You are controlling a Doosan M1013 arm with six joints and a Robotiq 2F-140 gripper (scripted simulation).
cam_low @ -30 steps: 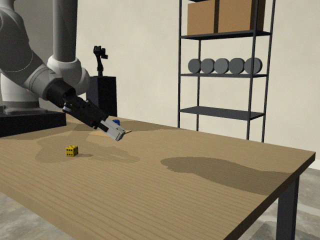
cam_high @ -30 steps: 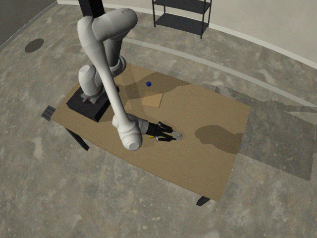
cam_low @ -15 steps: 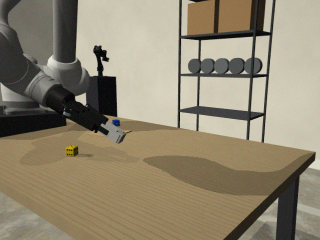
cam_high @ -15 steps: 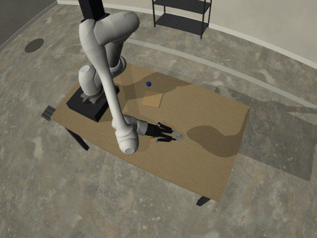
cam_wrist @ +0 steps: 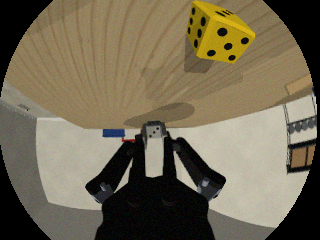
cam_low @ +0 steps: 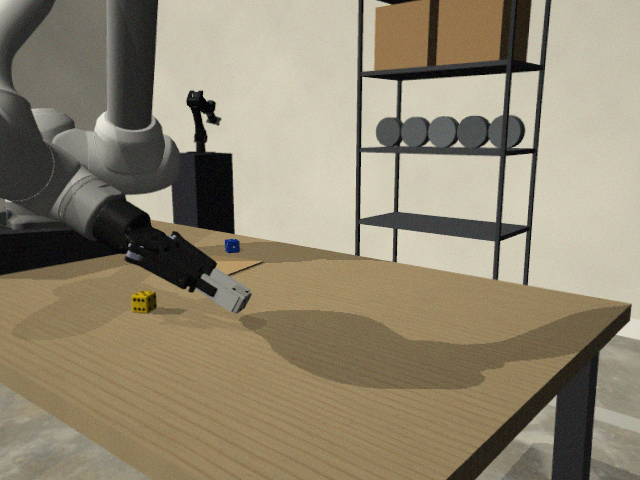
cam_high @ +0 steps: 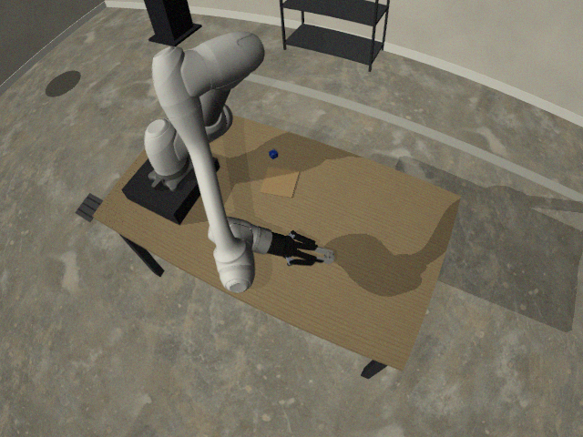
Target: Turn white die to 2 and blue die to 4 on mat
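Now: the yellow die 170 mm behind my hand, 40 mm to the right of it and 50 mm below it. Round my hand: blue die (440 mm behind, 350 mm to the left, 50 mm below); then white die (20 mm ahead, 10 mm to the left, 10 mm below); then mat (340 mm behind, 240 mm to the left, 60 mm below).
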